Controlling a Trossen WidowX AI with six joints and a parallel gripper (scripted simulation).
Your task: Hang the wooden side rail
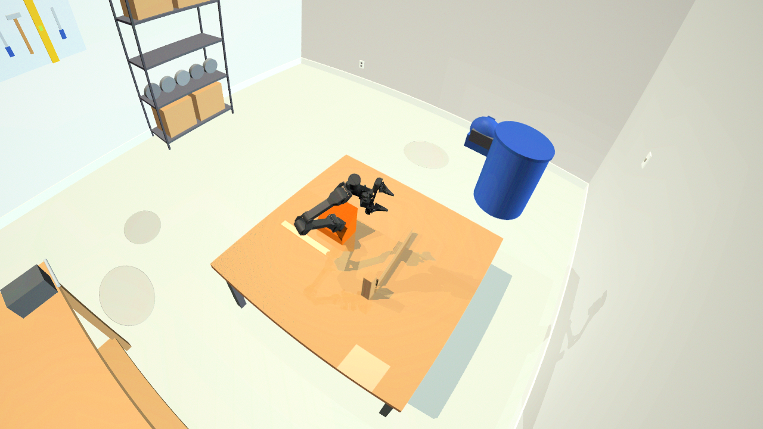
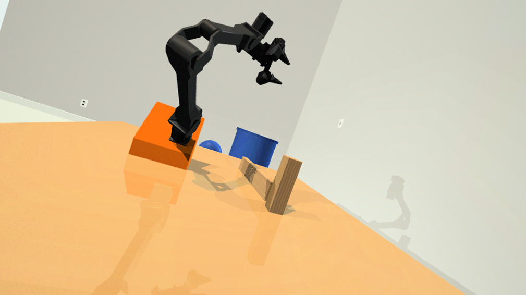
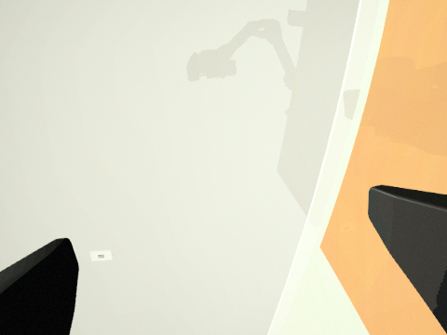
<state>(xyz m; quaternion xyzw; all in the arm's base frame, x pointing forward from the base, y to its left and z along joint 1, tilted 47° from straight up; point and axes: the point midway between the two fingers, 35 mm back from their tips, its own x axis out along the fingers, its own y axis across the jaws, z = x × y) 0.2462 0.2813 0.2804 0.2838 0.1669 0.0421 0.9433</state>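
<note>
The headboard post is 7 cm ahead of my gripper tip, 20 cm to the right of it and 39 cm below it.
</note>
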